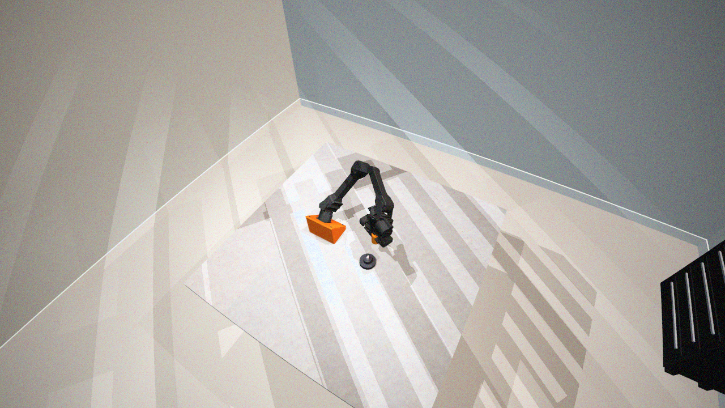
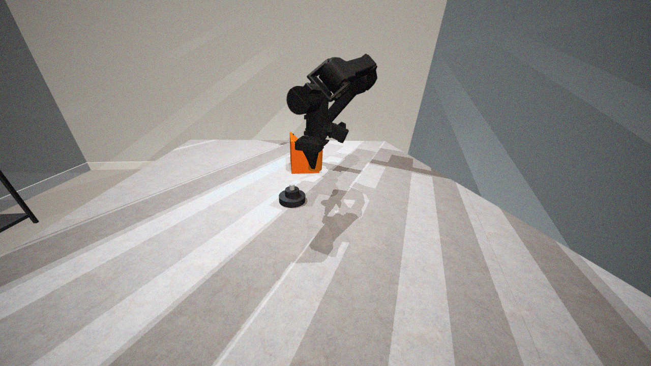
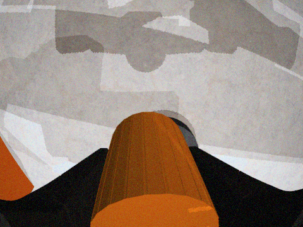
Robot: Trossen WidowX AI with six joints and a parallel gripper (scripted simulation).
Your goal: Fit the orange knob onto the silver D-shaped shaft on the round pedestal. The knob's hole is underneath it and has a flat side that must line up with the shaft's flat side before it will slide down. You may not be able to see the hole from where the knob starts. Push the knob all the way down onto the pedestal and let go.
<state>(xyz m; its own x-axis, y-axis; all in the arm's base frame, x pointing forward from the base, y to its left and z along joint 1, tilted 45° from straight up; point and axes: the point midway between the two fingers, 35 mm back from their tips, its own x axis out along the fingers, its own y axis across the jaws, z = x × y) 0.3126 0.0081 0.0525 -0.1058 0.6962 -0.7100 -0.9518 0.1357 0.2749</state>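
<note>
Now: the round dark pedestal 7 cm to the right of my gripper tip and 9 cm below it. From my gripper tip the other things lie so: orange knob 3 cm above.
</note>
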